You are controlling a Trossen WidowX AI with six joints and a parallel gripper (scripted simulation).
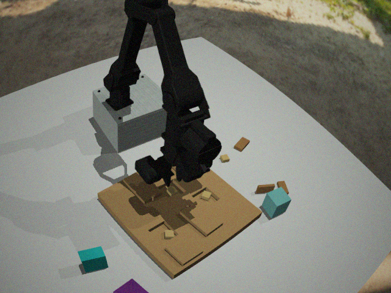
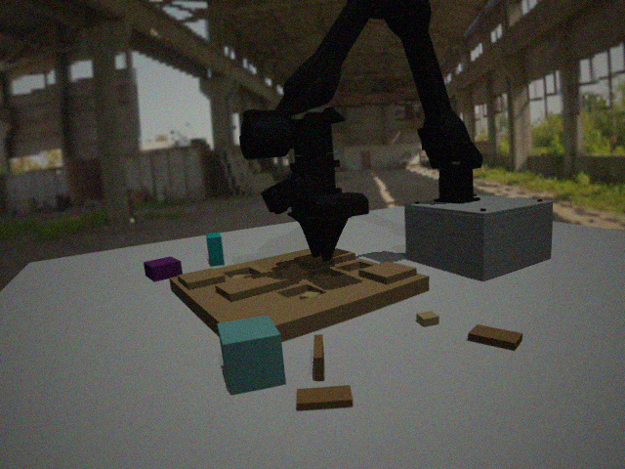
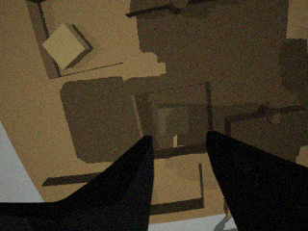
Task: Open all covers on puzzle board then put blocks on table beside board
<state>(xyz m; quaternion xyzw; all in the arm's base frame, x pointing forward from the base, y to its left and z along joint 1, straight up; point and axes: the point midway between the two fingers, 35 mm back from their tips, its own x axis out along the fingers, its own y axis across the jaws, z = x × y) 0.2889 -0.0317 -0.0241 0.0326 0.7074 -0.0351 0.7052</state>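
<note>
Now: gripper tip 50 mm short of the tan puzzle board, 30 mm above it and 10 mm to the left of it. The rest, counted from my gripper tip: teal block 300 mm to the right, 70 mm ahead, 20 mm below; brown slab 290 mm to the left, 40 mm below, 20 mm behind; teal cube 200 mm ahead, 180 mm to the left, 20 mm below.
</note>
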